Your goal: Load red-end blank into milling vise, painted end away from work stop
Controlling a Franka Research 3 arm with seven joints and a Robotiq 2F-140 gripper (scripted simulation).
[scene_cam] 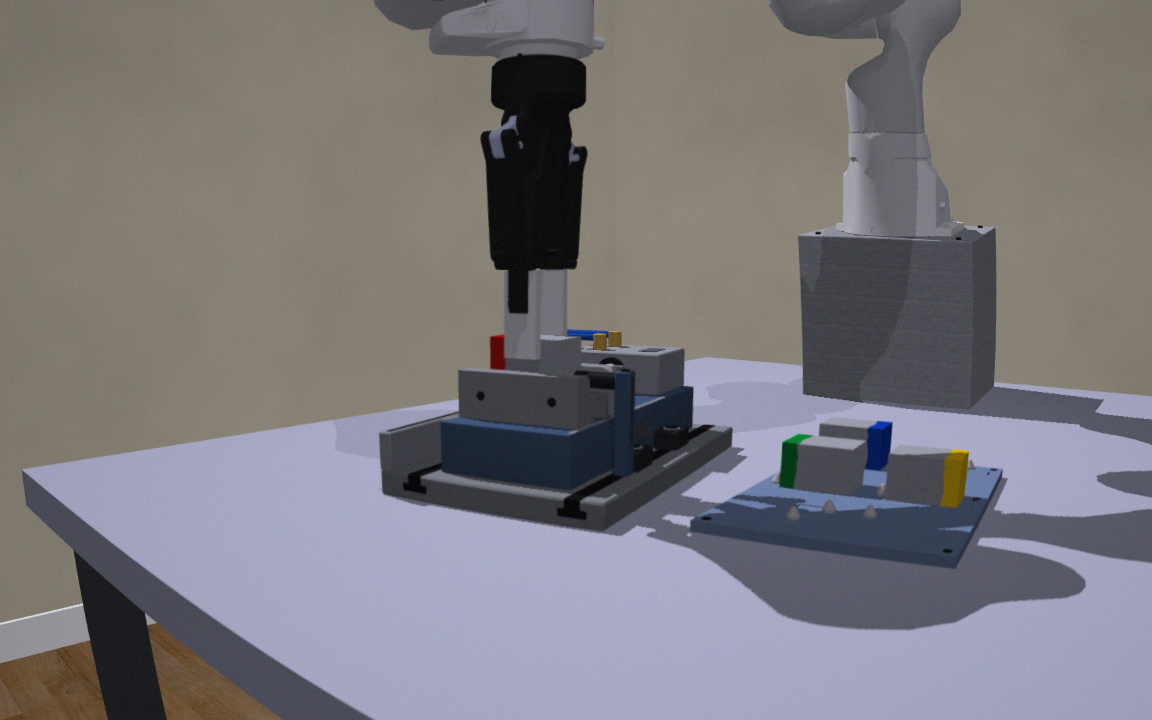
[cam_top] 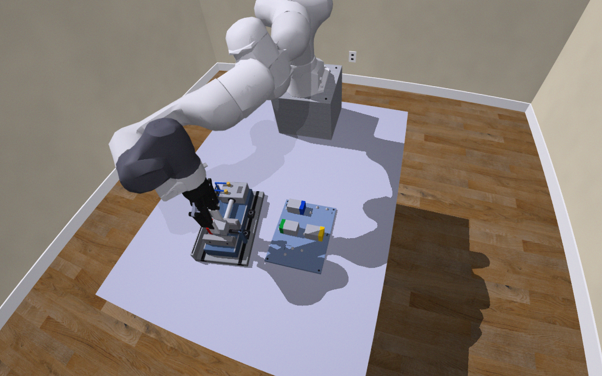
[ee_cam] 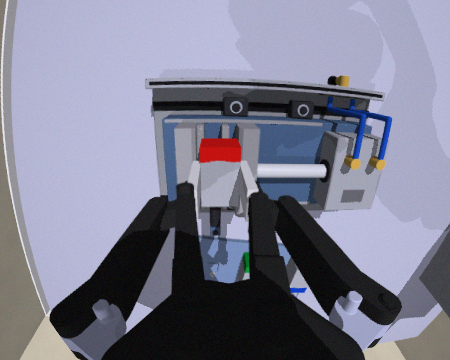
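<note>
My hand is 40 mm above the red-ended blank. Round my hand: hosed end block 150 mm behind, 60 mm below, 40 mm to the right; fixed jaw 60 mm below, 30 mm ahead, 20 mm to the left; blue work stop rod 80 mm below, 70 mm to the left, 20 mm behind.
</note>
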